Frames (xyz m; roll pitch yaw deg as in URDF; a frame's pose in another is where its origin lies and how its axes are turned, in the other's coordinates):
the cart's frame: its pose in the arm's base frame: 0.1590 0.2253 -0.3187 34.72 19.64 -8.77
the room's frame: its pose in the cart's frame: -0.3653 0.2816 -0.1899 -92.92 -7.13 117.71
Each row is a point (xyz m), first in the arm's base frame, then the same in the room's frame.
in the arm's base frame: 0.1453 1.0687 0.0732
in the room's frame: 0.4653 0.0962 -0.3558
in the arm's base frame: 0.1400 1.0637 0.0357
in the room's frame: 0.4355 0.1194 -0.3501
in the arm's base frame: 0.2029 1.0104 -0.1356
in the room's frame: 0.2674 0.1905 -0.4032
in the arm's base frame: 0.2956 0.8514 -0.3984
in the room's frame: -0.0425 0.2456 -0.4653
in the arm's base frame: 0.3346 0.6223 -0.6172
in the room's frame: -0.3612 0.2292 -0.4602
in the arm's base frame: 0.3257 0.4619 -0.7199
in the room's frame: -0.5432 0.1883 -0.4206
